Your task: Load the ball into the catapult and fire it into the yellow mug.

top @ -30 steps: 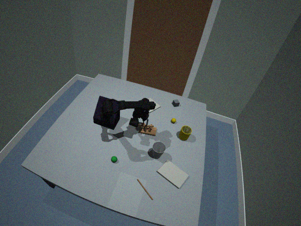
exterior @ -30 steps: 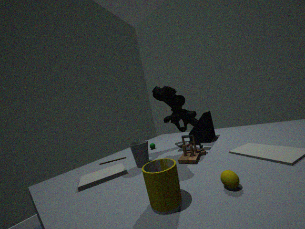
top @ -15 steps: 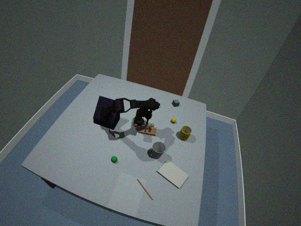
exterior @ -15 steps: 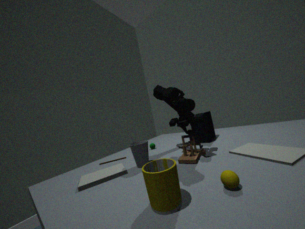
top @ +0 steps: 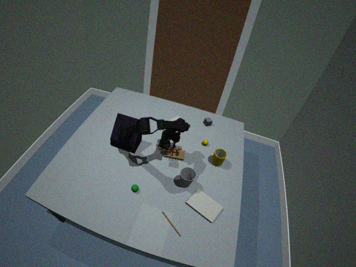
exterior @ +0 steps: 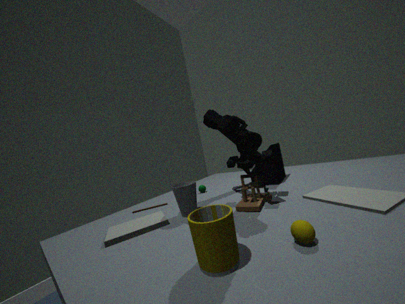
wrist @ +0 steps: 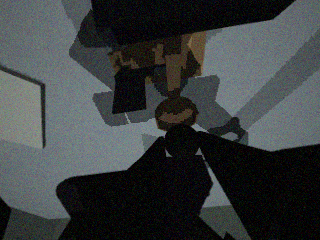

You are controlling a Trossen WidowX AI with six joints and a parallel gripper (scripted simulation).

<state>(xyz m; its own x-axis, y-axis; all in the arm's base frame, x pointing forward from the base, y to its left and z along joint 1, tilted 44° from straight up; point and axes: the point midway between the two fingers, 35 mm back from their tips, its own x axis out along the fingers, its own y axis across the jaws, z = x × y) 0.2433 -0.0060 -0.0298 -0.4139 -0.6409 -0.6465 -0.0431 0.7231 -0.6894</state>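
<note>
The wooden catapult lies 7 cm ahead of my gripper tip, 3 cm below it and 2 cm to the left of it. Round my gripper tip: dark ball 1 cm above; then grey cup 21 cm to the right, 21 cm ahead, 5 cm below; then green ball 34 cm to the right, 7 cm behind, 6 cm below.
</note>
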